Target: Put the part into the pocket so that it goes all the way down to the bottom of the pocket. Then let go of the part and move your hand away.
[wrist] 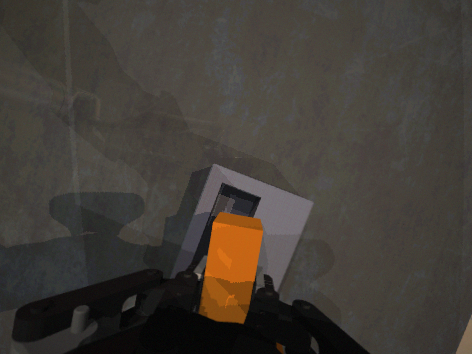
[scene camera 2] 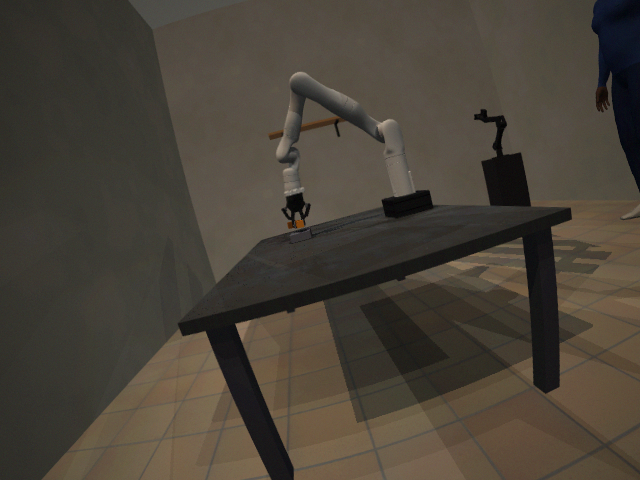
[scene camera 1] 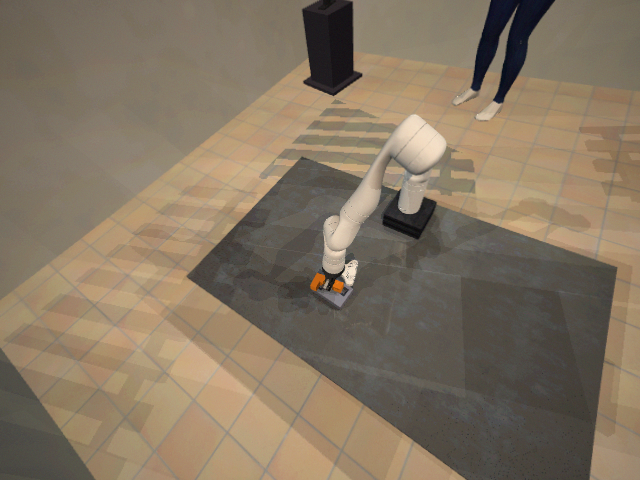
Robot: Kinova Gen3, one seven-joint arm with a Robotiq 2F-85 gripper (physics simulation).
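Where they show: gripper, between the fingertips: (wrist: 231,273) (scene camera 2: 299,227) (scene camera 1: 331,285); arm's base, origin of its link: (scene camera 2: 404,194) (scene camera 1: 408,205).
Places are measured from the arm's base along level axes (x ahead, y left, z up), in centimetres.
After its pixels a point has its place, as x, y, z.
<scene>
The orange part (scene camera 1: 338,286) @(48.3, 3.0, 0.6) (scene camera 2: 296,224) @(49.0, 4.1, -0.6) (wrist: 232,265) @(48.1, 1.6, 0.5) is held across my gripper (scene camera 1: 328,284) @(49.0, -0.4, -2.6) (scene camera 2: 296,221) @(49.0, -0.4, -2.6) (wrist: 231,279) @(49.0, -0.4, -2.6), which is shut on it and points down. Its ends stick out on both sides of the fingers. The light grey block (scene camera 1: 338,298) @(50.4, 4.6, -4.3) (scene camera 2: 300,236) @(48.1, 6.8, -5.9) (wrist: 285,210) @(50.8, 5.6, -4.3) lies on the table under the part. In the wrist view the dark rectangular pocket (wrist: 244,202) @(47.9, 4.2, -7.4) shows beyond the part's far end. The part is above the block and looks turned a little from the pocket's long sides. The part covers much of the pocket, and its underside is hidden.
The dark table (scene camera 1: 506,330) @(19.7, 53.4, -7.9) (scene camera 2: 361,248) @(23.0, 55.3, -7.9) carries the block and the arm's black base (scene camera 1: 409,217) @(5.0, 3.8, -0.1) (scene camera 2: 406,203) @(1.6, 9.9, -3.1). A black pedestal (scene camera 1: 329,46) (scene camera 2: 505,180) and a standing person (scene camera 1: 511,46) (scene camera 2: 622,82) are beyond the table. An orange-brown bar (scene camera 2: 307,127) shows behind the arm.
</scene>
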